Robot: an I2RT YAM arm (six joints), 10 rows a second.
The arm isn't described. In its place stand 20 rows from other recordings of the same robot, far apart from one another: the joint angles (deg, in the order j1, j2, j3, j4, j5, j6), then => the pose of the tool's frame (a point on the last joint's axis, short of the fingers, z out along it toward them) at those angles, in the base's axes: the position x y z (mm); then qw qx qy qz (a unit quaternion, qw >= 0).
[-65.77, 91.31, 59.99, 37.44, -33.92, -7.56] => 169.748 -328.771 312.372 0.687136 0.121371 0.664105 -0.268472
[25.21, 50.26, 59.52, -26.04, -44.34, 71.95] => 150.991 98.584 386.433 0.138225 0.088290 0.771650 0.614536
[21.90, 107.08, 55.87, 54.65, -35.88, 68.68] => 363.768 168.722 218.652 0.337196 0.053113 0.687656 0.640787
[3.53, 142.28, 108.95, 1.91, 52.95, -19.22] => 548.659 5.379 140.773 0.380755 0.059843 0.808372 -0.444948
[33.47, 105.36, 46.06, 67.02, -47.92, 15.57] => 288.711 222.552 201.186 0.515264 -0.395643 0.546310 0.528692
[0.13, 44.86, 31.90, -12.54, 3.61, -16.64] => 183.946 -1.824 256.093 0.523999 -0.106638 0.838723 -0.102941
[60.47, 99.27, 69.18, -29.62, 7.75, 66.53] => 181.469 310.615 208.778 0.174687 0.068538 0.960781 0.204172
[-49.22, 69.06, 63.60, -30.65, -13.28, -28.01] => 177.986 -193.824 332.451 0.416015 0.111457 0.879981 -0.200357
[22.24, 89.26, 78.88, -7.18, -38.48, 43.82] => 329.936 158.846 361.620 0.322815 -0.048673 0.784679 0.526972
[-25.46, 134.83, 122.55, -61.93, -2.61, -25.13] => 441.387 -208.357 201.820 0.133795 -0.000277 0.990269 -0.038279
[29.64, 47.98, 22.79, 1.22, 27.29, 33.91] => 170.642 78.317 216.731 0.554289 0.158803 0.809507 0.110651
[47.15, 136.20, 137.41, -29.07, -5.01, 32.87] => 372.444 406.071 310.233 0.370840 -0.128742 0.846280 0.360159
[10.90, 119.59, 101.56, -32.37, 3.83, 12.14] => 463.650 86.864 239.907 0.338008 0.021494 0.940178 0.036804
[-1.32, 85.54, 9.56, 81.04, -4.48, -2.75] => 226.105 -2.428 163.193 0.737540 -0.037248 0.674276 0.000201
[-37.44, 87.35, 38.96, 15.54, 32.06, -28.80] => 228.981 -199.122 177.375 0.252518 0.195284 0.831698 -0.454288
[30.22, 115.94, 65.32, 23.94, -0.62, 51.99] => 375.887 219.394 150.388 0.392465 0.157944 0.836388 0.348541
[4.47, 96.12, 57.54, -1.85, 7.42, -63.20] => 359.550 23.497 199.234 0.335778 -0.481923 0.767655 -0.256338
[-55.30, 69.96, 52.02, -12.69, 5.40, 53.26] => 153.953 -228.222 287.375 0.493875 0.718166 0.487701 -0.049724
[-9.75, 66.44, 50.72, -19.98, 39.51, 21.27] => 241.535 -64.484 287.662 0.457482 0.372558 0.765706 -0.256136
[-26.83, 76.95, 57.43, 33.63, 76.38, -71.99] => 244.282 -162.329 365.455 0.114575 0.264623 0.633460 -0.718036
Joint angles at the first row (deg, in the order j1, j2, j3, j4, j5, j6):
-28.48, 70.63, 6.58, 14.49, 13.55, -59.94
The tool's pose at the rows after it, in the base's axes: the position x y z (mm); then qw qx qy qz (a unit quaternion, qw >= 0):
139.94 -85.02 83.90 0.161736 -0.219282 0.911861 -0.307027
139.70 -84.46 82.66 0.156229 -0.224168 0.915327 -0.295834
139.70 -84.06 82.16 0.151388 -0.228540 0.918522 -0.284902
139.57 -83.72 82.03 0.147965 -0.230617 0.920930 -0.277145
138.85 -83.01 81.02 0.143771 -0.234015 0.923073 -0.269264
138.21 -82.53 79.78 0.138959 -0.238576 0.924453 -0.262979
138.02 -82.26 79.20 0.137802 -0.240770 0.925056 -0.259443
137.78 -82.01 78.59 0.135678 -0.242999 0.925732 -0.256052
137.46 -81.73 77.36 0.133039 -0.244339 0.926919 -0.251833
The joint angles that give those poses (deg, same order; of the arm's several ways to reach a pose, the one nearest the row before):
-28.48, 71.31, 6.92, 13.21, 13.00, -60.12
-28.47, 71.70, 7.29, 11.78, 12.41, -60.20
-28.48, 71.89, 7.78, 10.12, 11.80, -60.27
-28.48, 71.90, 8.13, 8.80, 11.41, -60.21
-28.46, 72.06, 8.26, 7.81, 11.03, -60.29
-28.48, 72.41, 8.35, 7.16, 10.77, -60.62
-28.48, 72.60, 8.39, 6.91, 10.51, -60.75
-28.48, 72.80, 8.44, 6.59, 10.35, -60.89
-28.48, 73.26, 8.46, 6.46, 10.19, -60.91

